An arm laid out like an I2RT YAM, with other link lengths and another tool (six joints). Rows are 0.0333 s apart.
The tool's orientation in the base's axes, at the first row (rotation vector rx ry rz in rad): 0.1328, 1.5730, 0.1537
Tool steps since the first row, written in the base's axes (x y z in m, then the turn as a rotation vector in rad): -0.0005, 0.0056, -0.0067, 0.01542, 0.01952, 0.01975; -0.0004, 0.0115, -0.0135, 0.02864, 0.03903, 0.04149; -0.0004, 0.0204, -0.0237, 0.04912, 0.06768, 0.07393; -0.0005, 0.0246, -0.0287, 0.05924, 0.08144, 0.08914; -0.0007, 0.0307, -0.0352, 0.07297, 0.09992, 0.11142; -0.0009, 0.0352, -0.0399, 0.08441, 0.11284, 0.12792; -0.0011, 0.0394, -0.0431, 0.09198, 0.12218, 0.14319
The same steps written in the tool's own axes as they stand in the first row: 0.0076, 0.0043, -0.0004, -0.01601, 0.02258, 0.01558; 0.0154, 0.0089, -0.0002, -0.03396, 0.04554, 0.02894; 0.0270, 0.0158, 0.0000, -0.06084, 0.07934, 0.04963; 0.0327, 0.0190, 0.0000, -0.07339, 0.09550, 0.05985; 0.0402, 0.0238, -0.0001, -0.09206, 0.11754, 0.07371; 0.0456, 0.0274, -0.0002, -0.10604, 0.13309, 0.08523; 0.0495, 0.0309, -0.0003, -0.11942, 0.14495, 0.09284
